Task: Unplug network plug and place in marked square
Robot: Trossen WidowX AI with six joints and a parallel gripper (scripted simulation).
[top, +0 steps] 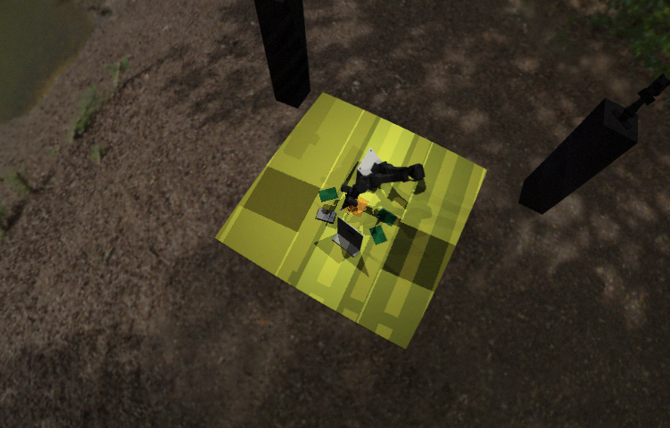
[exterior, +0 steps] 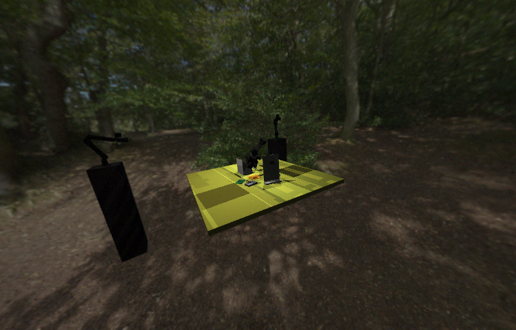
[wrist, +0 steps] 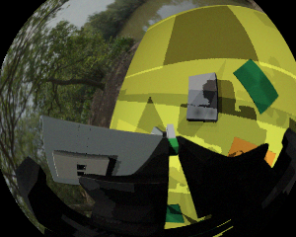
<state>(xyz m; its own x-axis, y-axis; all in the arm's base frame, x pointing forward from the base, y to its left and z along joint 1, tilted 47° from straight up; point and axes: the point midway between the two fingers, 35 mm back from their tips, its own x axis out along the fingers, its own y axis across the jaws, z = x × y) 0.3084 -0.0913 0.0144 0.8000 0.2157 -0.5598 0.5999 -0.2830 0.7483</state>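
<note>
The orange marked square is 140 mm below my gripper tip, 110 mm behind it and 40 mm to the left of it. Also, from my gripper tip: upright panel (130 mm ahead, 110 mm to the left, 10 mm below); then grey plate (130 mm below, 90 mm to the right, 40 mm ahead).
</note>
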